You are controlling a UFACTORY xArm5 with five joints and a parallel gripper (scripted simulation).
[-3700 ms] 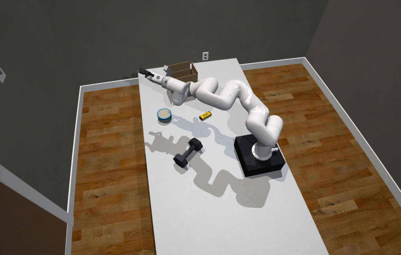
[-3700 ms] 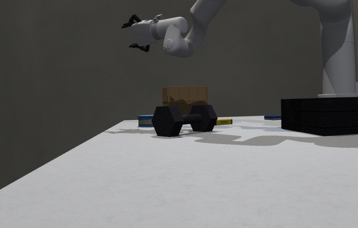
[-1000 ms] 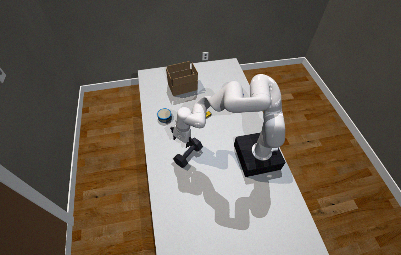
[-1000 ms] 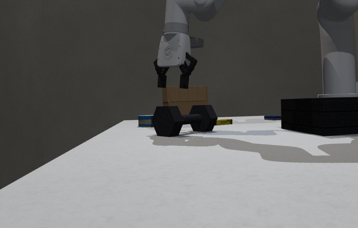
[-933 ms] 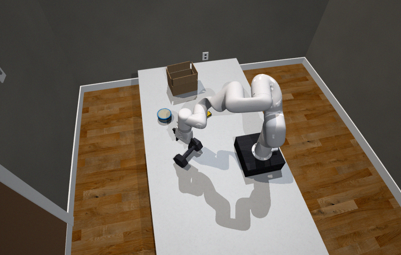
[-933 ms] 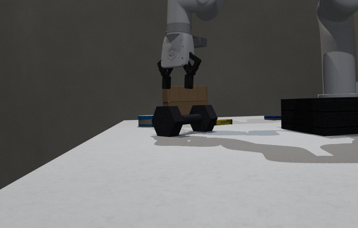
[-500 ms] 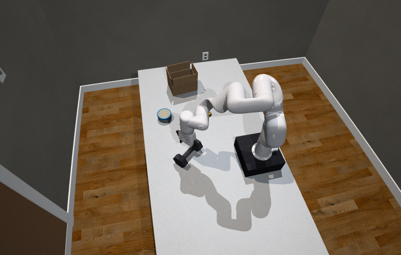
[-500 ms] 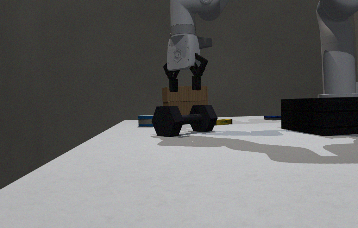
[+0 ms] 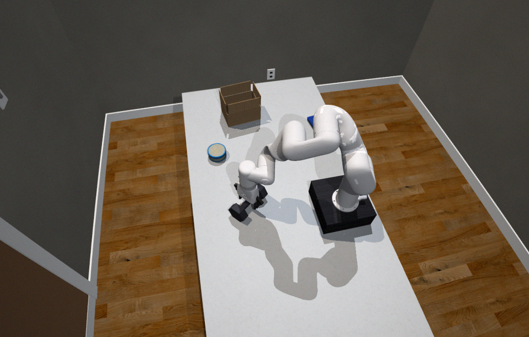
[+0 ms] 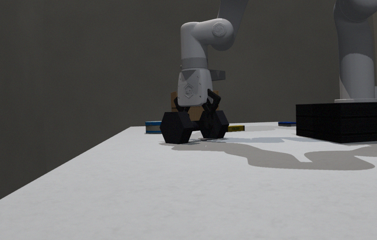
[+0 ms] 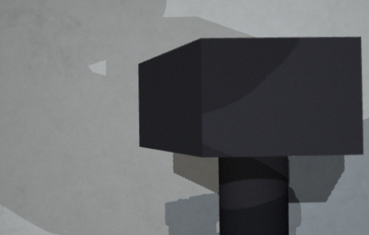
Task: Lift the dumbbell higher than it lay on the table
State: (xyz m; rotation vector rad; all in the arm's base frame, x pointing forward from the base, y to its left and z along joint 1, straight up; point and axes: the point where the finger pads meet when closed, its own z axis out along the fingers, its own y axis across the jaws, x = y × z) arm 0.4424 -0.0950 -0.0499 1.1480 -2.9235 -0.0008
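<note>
The black dumbbell lies right at my hand. The rest, counted from my hand: flat blue thing: 47 cm behind, 50 cm to the right, 3 cm below.
</note>
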